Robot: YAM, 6 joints.
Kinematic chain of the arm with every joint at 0, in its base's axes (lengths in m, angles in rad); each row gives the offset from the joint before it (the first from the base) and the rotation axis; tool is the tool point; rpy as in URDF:
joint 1: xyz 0 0 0.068 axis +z
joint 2: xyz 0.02 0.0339 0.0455 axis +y
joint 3: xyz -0.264 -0.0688 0 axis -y
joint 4: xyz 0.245 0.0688 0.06 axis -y
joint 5: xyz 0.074 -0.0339 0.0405 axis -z
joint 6: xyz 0.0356 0 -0.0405 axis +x
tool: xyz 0 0 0 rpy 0 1.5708 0
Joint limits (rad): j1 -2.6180..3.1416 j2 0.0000..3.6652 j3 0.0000..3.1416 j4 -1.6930..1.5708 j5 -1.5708..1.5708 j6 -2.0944..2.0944
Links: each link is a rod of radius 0.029 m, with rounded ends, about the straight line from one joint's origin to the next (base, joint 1, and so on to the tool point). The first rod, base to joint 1, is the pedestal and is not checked.
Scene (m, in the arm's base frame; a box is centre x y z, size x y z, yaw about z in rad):
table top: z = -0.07
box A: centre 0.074 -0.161 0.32 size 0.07 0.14 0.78 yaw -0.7
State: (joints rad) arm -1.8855 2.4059 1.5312 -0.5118 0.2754 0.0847
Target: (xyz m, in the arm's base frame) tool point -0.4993 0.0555 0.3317
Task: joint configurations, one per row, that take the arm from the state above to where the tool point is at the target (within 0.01 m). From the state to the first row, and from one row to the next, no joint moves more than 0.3 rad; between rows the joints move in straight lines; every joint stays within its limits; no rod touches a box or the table.
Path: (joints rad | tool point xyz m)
1: -1.9550 2.1382 1.7940 -0.3761 0.3472 -0.0890 | -0.1962 -0.4530 0.2390
2: -2.0245 1.8705 2.0569 -0.2403 0.4191 -0.2628 | -0.2032 -0.3837 0.4644
3: -2.0940 1.6028 2.3197 -0.1046 0.4909 -0.4365 | -0.1444 -0.2168 0.6441
4: -2.1636 1.3351 2.5825 0.0312 0.5627 -0.6103 | -0.0210 0.0029 0.7213
5: -1.8750 1.1478 2.5663 -0.0545 0.5510 -0.5110 | 0.0089 0.0906 0.7076
6: -1.5864 0.9605 2.5501 -0.1402 0.5393 -0.4117 | -0.0154 0.1835 0.6774
7: -1.2978 0.7732 2.5339 -0.2259 0.5276 -0.3124 | -0.0901 0.2555 0.6318
8: -1.0092 0.5859 2.5177 -0.3116 0.5159 -0.2132 | -0.2001 0.2850 0.5723
9: -0.7206 0.3987 2.5015 -0.3973 0.5041 -0.1139 | -0.3220 0.2599 0.5009
10: -0.4321 0.2114 2.4853 -0.4830 0.4924 -0.0146 | -0.4296 0.1796 0.4198
11: -0.1435 0.0241 2.4691 -0.5686 0.4807 0.0847 | -0.4993 0.0555 0.3317

